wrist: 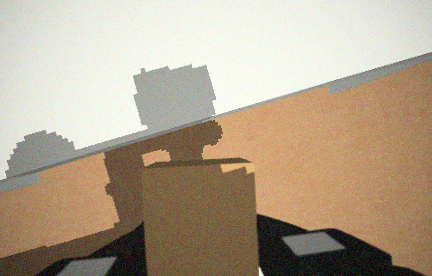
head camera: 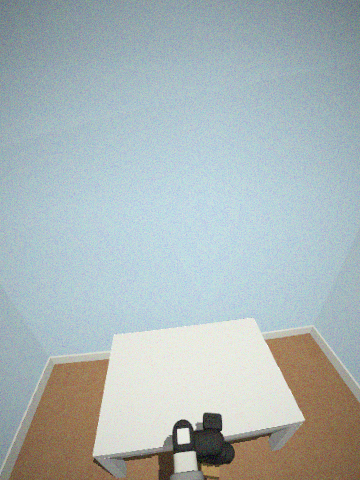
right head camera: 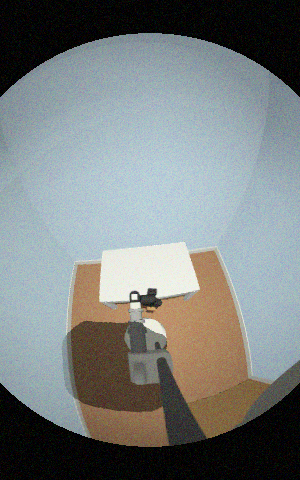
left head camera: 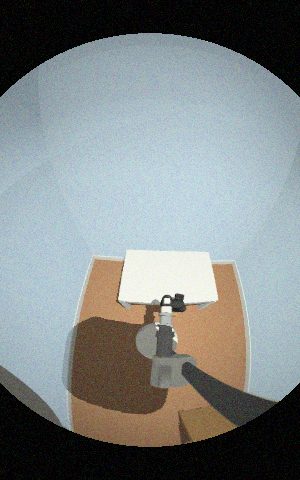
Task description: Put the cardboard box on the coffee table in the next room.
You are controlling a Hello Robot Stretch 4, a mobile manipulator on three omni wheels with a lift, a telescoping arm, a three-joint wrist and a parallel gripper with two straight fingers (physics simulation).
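Places are measured from the robot's base along level axes (x ahead, y right, z down), in metres.
Where they show: gripper, fingertip midpoint: (wrist: 201, 237); robot's base at its link origin: (right head camera: 146, 335) (left head camera: 155, 339).
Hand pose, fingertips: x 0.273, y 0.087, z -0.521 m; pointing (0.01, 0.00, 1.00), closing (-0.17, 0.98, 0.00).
Note:
Each offset is from my fingertips to the top centre of the thing. Level surfaces: height alone.
The cardboard box {dx +0.001, dy +0.000, dz -0.022 m} (wrist: 200, 220) stands between the two black fingers at the bottom of the wrist view. In the head camera a small tan part of the box (head camera: 211, 471) shows below the dark wrist. My gripper (wrist: 201, 237) is shut on the box, and its fingertips are partly hidden by it. The white coffee table {dz +0.099 m} (head camera: 185, 380) (left head camera: 167, 275) (right head camera: 147, 270) (wrist: 300, 40) is ahead, against the far wall. The box is in front of the table's near edge, over the floor in the wrist view. Shadows of the wrist and gripper fall across that edge.
Light blue walls (head camera: 190, 175) with white skirting close in behind the table and on both sides. Two table legs {dx +0.115, dy +0.418, dz +0.149 m} (head camera: 284, 436) show at the near corners. A brown door-like panel (right head camera: 225, 405) is at the lower right. A large shadow lies on the brown floor {dz +0.549 m} (left head camera: 210, 345) at the left.

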